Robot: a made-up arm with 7 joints. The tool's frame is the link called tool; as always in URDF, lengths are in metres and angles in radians. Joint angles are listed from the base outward.
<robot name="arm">
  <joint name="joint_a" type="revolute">
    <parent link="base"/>
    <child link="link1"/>
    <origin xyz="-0.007 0.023 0.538" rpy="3.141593 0 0"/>
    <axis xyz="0 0 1"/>
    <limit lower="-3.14" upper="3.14"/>
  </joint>
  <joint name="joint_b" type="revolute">
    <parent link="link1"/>
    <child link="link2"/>
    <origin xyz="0.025 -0.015 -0.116" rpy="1.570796 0 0"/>
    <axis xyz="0 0 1"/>
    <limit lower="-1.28" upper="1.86"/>
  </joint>
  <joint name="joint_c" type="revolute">
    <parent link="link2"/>
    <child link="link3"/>
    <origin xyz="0.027 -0.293 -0.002" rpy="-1.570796 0 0"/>
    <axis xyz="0 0 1"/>
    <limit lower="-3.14" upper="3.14"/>
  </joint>
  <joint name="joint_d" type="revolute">
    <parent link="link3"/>
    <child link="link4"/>
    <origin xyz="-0.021 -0.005 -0.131" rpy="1.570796 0 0"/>
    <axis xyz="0 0 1"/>
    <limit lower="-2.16" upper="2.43"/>
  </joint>
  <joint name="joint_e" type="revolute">
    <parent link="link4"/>
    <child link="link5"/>
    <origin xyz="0.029 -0.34 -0.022" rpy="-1.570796 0 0"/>
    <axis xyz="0 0 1"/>
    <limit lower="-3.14" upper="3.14"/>
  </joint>
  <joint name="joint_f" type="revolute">
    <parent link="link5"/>
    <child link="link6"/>
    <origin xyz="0.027 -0.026 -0.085" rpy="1.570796 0 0"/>
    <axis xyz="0 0 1"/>
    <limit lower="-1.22" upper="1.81"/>
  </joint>
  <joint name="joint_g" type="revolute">
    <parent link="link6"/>
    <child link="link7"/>
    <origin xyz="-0.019 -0.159 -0.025" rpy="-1.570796 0 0"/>
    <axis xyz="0 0 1"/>
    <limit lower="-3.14" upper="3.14"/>
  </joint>
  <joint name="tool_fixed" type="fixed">
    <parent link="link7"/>
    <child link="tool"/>
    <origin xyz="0.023 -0.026 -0.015" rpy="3.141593 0 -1.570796"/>
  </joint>
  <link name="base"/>
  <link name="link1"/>
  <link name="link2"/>
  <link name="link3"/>
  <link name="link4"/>
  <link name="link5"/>
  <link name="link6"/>
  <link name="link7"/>
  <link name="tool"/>
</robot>
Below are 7 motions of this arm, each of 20 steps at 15 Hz.
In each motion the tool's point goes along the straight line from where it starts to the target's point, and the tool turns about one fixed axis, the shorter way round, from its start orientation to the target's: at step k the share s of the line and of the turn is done. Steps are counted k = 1, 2, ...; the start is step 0. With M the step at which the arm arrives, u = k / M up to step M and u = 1 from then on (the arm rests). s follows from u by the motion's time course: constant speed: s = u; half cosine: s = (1 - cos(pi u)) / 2; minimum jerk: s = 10 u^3 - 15 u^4 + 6 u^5.
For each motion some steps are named. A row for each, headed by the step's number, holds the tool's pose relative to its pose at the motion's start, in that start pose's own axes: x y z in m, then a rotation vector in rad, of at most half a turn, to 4 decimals.
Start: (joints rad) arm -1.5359 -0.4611 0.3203 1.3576 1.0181 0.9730 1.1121
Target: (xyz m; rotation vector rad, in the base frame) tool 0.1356 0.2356 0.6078 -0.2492 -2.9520 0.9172
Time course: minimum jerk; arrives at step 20
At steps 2, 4, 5, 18, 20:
2: 0.0052 0.0015 -0.0009 0.0069 0.0140 0.0018
4: 0.0355 0.0103 -0.0059 0.0466 0.0948 0.0119
5: 0.0634 0.0185 -0.0105 0.0833 0.1695 0.0213
18: 0.6072 0.1768 -0.1004 0.7978 1.6234 0.2044
20: 0.6125 0.1783 -0.1013 0.8046 1.6375 0.2062

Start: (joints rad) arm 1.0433 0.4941 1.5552 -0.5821 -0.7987 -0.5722 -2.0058
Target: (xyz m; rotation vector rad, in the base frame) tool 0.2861 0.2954 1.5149 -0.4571 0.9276 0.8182
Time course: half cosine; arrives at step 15
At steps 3, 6, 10, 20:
3: 0.0424 0.0055 0.0110 -0.0068 0.0209 -0.1286
6: 0.1535 0.0199 0.0398 -0.0247 0.0756 -0.4651
10: 0.3331 0.0431 0.0863 -0.0537 0.1640 -1.0097
20: 0.4442 0.0575 0.1151 -0.0716 0.2187 -1.3463

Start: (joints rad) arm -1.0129 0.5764 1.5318 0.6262 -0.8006 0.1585 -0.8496
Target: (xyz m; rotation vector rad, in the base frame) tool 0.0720 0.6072 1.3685 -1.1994 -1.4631 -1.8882
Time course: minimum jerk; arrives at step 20
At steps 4, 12, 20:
4: 0.0240 -0.0039 -0.0232 0.0657 0.0158 0.0290
12: 0.2826 -0.0464 -0.2737 0.7748 0.1859 0.3423
20: 0.4141 -0.0680 -0.4010 1.1351 0.2724 0.5014

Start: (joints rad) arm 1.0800 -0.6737 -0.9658 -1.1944 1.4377 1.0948 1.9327
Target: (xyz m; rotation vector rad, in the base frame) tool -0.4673 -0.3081 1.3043 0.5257 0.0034 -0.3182
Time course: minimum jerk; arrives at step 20
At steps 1, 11, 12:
1: 0.0006 0.0001 0.0003 -0.0006 0.0005 0.0003
11: 0.2833 0.0343 0.1640 -0.2933 0.2512 0.1696
12: 0.3260 0.0395 0.1887 -0.3375 0.2891 0.1952

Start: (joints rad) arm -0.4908 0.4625 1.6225 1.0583 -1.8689 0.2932 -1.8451
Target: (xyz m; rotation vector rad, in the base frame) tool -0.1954 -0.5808 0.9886 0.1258 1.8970 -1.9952
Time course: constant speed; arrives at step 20
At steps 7, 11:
7: 0.2314 0.0594 -0.1824 -0.0675 0.2855 0.0697
11: 0.3637 0.0934 -0.2867 -0.1061 0.4486 0.1096

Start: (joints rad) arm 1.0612 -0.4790 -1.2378 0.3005 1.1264 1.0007 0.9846
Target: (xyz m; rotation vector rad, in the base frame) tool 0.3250 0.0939 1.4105 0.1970 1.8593 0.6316
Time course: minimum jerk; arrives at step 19
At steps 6, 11, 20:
6: 0.0575 0.0051 0.0115 -0.1224 0.2458 0.1295
11: 0.2011 0.0179 0.0403 -0.4280 0.8598 0.4529
20: 0.3115 0.0277 0.0624 -0.6629 1.3318 0.7016

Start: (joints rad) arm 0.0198 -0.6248 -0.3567 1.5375 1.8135 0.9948 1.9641
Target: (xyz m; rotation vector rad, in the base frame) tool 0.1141 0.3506 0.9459 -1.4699 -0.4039 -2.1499
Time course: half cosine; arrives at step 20
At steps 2, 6, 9, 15, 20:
2: -0.0036 0.0035 -0.0120 0.0168 -0.0256 -0.0137
6: -0.0307 0.0292 -0.1008 0.1414 -0.2158 -0.1154
9: -0.0628 0.0598 -0.2063 0.2894 -0.4417 -0.2362
15: -0.1271 0.1211 -0.4175 0.5857 -0.8938 -0.4779
20: -0.1489 0.1418 -0.4892 0.6862 -1.0472 -0.5599

